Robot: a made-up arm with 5 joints.
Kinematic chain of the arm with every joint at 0, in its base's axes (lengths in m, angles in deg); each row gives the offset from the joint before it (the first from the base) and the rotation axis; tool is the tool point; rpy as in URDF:
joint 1: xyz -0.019 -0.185 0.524 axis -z
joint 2: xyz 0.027 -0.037 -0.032 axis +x
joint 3: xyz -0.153 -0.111 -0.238 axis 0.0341 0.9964 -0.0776
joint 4: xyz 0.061 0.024 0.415 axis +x
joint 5: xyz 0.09 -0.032 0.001 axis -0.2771 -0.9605 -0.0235
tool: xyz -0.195 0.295 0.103 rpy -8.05 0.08 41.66
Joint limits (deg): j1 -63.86..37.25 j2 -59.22..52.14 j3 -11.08..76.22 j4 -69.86..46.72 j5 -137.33..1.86
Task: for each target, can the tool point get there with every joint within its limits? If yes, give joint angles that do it. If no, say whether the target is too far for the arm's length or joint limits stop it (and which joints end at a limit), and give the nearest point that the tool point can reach.
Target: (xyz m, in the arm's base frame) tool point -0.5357 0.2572 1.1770
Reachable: no: joint limits stop it (at a limit: joint 2, joint 3, joint 4) | nearest point -0.3012 0.0565 0.8898 | short by 0.422 m
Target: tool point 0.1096 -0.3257 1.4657
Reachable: no: joint limits stop it (at a limit: joint 1, joint 3, joint 4) | nearest point 0.0617 -0.2874 1.0506 | short by 0.420 m
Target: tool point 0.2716 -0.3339 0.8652
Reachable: yes | joints -1.32 28.03 17.90 3.11 -66.90
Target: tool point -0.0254 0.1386 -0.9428
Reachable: no: too far | nearest point 0.0932 0.1376 -0.1151 | short by 0.836 m
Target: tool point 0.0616 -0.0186 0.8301
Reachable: yes | joints -34.95 5.56 21.69 -7.01 -34.27
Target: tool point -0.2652 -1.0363 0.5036
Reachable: no: joint limits stop it (at a limit: joint 1, joint 2, joint 4) | nearest point -0.1327 -0.7362 0.6204 | short by 0.348 m
